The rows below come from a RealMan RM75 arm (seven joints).
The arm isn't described. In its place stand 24 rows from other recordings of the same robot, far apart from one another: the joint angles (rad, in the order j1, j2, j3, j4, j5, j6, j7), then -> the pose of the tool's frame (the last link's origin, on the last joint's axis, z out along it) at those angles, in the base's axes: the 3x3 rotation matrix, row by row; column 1 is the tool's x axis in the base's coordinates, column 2 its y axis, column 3 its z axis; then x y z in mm.
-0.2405 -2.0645 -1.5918 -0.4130 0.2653 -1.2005 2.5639 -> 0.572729 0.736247 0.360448; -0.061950 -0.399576 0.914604; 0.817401 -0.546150 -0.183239; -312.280 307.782 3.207
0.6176 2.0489 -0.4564 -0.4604 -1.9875 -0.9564 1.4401 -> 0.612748 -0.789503 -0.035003; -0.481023 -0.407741 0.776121; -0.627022 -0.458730 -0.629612; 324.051 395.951 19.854
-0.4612 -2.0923 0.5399 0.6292 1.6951 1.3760 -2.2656 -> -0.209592 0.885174 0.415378; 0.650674 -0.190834 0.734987; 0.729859 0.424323 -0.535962; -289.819 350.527 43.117
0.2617 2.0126 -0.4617 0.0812 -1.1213 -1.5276 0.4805 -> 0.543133 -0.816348 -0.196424; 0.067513 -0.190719 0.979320; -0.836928 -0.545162 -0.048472; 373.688 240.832 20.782
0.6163 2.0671 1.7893 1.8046 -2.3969 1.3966 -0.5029 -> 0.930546 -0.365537 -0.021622; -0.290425 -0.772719 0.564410; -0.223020 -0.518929 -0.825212; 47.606 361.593 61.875
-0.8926 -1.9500 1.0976 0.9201 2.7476 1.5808 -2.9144 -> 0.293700 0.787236 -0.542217; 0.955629 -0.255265 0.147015; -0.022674 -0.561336 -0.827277; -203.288 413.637 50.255
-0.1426 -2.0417 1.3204 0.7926 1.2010 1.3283 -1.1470 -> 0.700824 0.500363 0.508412; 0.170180 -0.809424 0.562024; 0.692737 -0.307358 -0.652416; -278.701 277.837 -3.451
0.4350 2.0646 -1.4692 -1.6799 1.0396 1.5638 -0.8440 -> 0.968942 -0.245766 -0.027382; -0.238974 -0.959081 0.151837; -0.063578 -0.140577 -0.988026; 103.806 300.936 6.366
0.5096 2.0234 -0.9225 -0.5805 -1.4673 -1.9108 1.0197 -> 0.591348 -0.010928 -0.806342; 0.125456 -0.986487 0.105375; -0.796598 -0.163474 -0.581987; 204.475 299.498 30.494
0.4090 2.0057 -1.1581 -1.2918 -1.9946 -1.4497 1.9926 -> 0.888794 -0.444586 -0.111302; -0.383374 -0.854295 0.351006; -0.251137 -0.269302 -0.929735; 202.870 346.979 47.826
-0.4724 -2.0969 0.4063 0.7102 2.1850 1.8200 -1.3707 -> 0.724657 0.504396 0.469528; 0.394316 -0.862293 0.317751; 0.565143 -0.045118 -0.823758; -283.757 286.069 22.127
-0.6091 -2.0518 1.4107 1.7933 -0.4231 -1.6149 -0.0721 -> 0.586168 0.714309 -0.382323; 0.770166 -0.344783 0.536628; 0.251499 -0.609006 -0.752237; -104.201 358.099 64.122
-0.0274 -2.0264 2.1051 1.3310 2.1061 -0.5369 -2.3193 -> 0.807623 0.580113 0.105894; -0.057543 -0.101190 0.993202; 0.586885 -0.808226 -0.048342; -208.823 324.788 5.667
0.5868 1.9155 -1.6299 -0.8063 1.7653 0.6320 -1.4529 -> 0.837608 -0.526039 -0.147294; -0.316643 -0.687250 0.653778; -0.445140 -0.500970 -0.742212; 207.053 427.616 -10.430
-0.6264 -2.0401 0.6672 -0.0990 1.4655 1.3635 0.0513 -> 0.854021 0.025346 0.519620; -0.363114 -0.686229 0.630269; 0.372553 -0.726944 -0.576850; -262.697 319.141 -67.399
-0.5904 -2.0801 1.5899 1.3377 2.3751 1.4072 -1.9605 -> 0.962508 -0.069518 -0.262193; -0.029638 -0.987767 0.153097; -0.269629 -0.139586 -0.952794; -143.308 338.692 -48.579
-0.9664 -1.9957 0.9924 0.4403 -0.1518 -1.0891 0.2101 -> 0.239264 0.714472 -0.657482; 0.969337 -0.136703 0.204200; 0.056015 -0.686179 -0.725273; -275.366 422.925 -3.204
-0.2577 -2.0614 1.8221 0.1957 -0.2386 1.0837 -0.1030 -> 0.816752 0.576934 0.008000; 0.088132 -0.138446 0.986441; 0.570219 -0.804972 -0.163923; -378.184 282.929 -9.733
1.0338 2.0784 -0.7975 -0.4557 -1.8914 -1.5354 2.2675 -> 0.474206 -0.692281 -0.543945; -0.822199 -0.569149 0.007574; -0.314829 0.443639 -0.839087; 79.644 395.717 -40.012
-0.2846 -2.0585 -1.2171 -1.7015 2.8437 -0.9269 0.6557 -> 0.975581 -0.067835 -0.208901; 0.088223 -0.749983 0.655547; -0.201141 -0.657969 -0.725685; -136.656 329.083 -34.843
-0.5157 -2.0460 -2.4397 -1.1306 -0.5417 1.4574 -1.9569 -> 0.733515 0.603688 -0.312276; 0.675482 -0.596548 0.433423; 0.075365 -0.528859 -0.845357; -309.471 353.352 89.702
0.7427 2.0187 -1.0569 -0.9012 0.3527 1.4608 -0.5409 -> 0.422542 -0.732114 0.534291; -0.897930 -0.418283 0.136971; 0.123206 -0.537632 -0.834129; 262.312 384.557 26.026
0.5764 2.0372 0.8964 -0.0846 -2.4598 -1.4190 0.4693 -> 0.619752 -0.695118 -0.364305; 0.175998 -0.329276 0.927687; -0.764809 -0.639052 -0.081730; 307.686 351.164 29.416
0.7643 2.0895 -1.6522 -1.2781 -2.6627 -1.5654 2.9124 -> 0.642271 -0.506101 0.575629; -0.692797 -0.704605 0.153505; 0.327902 -0.497386 -0.803173; 136.831 351.433 -46.308
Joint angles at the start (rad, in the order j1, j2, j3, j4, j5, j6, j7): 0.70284 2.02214 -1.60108 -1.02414 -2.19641 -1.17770 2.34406
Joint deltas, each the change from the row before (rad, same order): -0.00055 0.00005 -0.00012 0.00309 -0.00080 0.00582 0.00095; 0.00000 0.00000 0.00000 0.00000 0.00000 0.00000 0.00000; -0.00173 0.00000 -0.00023 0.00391 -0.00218 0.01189 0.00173; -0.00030 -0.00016 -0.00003 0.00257 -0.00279 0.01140 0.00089; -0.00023 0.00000 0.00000 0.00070 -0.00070 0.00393 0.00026; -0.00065 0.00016 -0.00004 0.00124 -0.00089 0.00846 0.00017; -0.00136 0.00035 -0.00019 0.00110 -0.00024 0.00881 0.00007; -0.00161 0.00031 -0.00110 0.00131 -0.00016 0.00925 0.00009; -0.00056 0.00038 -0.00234 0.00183 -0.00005 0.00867 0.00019
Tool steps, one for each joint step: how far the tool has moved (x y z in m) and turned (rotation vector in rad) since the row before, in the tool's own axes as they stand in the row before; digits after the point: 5 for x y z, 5 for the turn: 0.00048 -0.00083 0.00040 0.00393 -0.00138 0.00340; 0.00000 0.00000 0.00000 0.00000 0.00000 0.00000; 0.00070 -0.00166 0.00054 0.00893 -0.00377 0.00529; -0.00010 -0.00164 0.00026 0.00955 -0.00435 0.00192; -0.00006 -0.00051 0.00009 0.00310 -0.00178 0.00071; -0.00021 -0.00097 0.00021 0.00617 -0.00439 0.00131; -0.00006 -0.00087 0.00029 0.00577 -0.00490 0.00196; 0.00011 -0.00079 0.00042 0.00575 -0.00442 0.00178; -0.00007 -0.00049 0.00062 0.00480 -0.00325 0.00045
